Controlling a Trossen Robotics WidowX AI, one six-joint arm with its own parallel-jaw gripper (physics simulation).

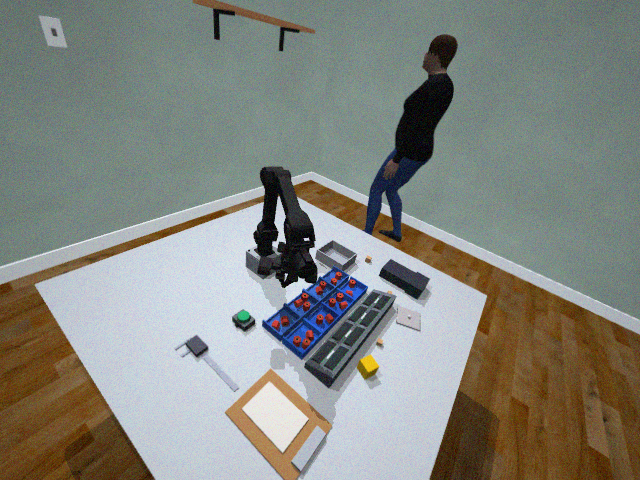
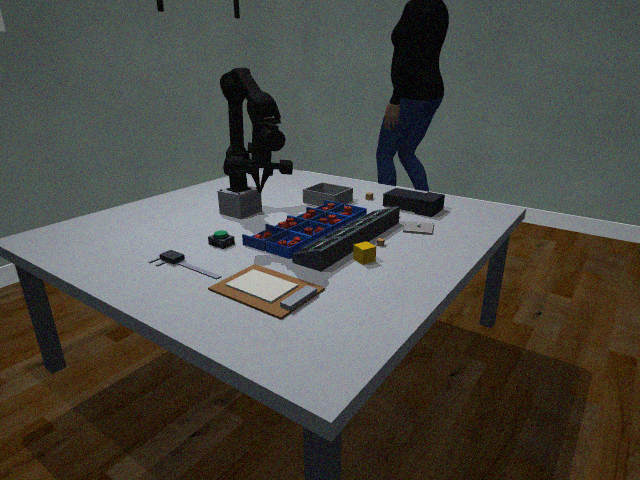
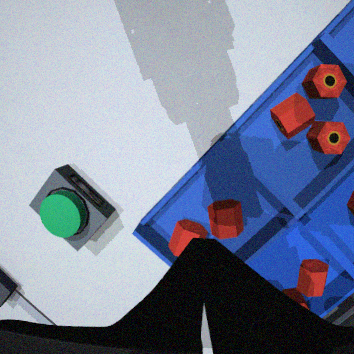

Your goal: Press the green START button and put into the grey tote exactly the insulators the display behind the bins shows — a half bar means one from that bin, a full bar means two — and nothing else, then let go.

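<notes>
The green START button [image 1: 243,316] [image 2: 221,235] [image 3: 61,215] stands on its dark base, apart from the near end of the blue bins [image 1: 272,331] [image 3: 270,165]. The two rows of bins hold several red insulators [image 1: 284,320] [image 3: 225,219]. The dark display [image 2: 320,255] lies along the bins; its small pale bars are too blurred to read surely. The grey tote [image 1: 325,262] [image 2: 325,197] stands past the far end of the bins; no insulator shows inside it. My gripper [image 1: 286,283] [image 2: 261,191] [image 3: 201,248] is shut and empty, pointing down above the table between arm base and bins.
A caliper [image 1: 197,346] [image 2: 172,256] lies beyond the button. A clipboard [image 1: 247,409] [image 2: 222,289] lies near the front. A yellow cube [image 1: 368,366] [image 2: 364,252], a pale plate [image 1: 408,318] and a black box [image 1: 404,279] [image 2: 413,202] are behind the display. A person [image 1: 426,118] stands behind the table.
</notes>
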